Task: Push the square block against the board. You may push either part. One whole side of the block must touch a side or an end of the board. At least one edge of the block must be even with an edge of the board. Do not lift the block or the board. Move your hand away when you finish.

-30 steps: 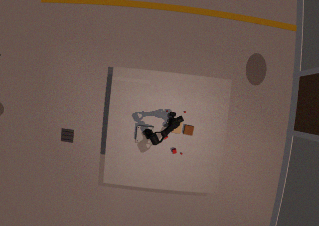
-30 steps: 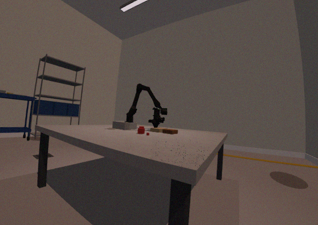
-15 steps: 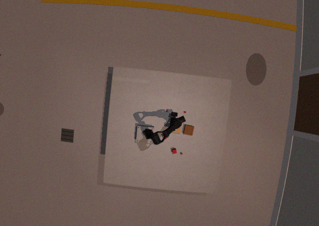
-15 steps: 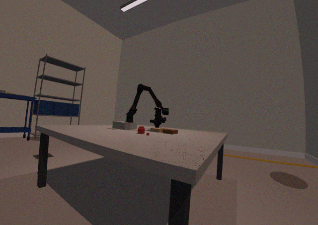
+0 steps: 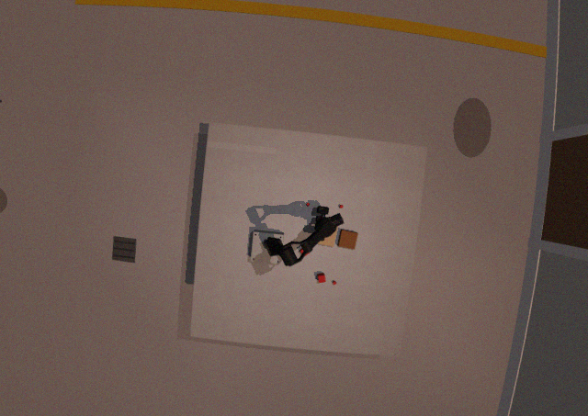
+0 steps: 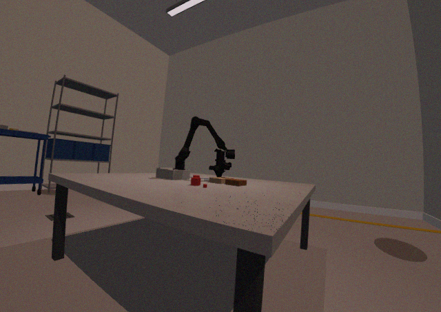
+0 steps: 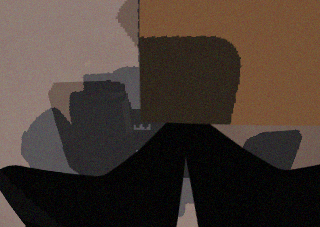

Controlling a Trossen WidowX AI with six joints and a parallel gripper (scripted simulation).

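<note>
My gripper tip is now 6 cm to the left of the board, 6 cm short of it and 1 cm below it. Also, from my gripper tip: square block (18 cm ahead, 7 cm to the right, 1 cm above).
</note>
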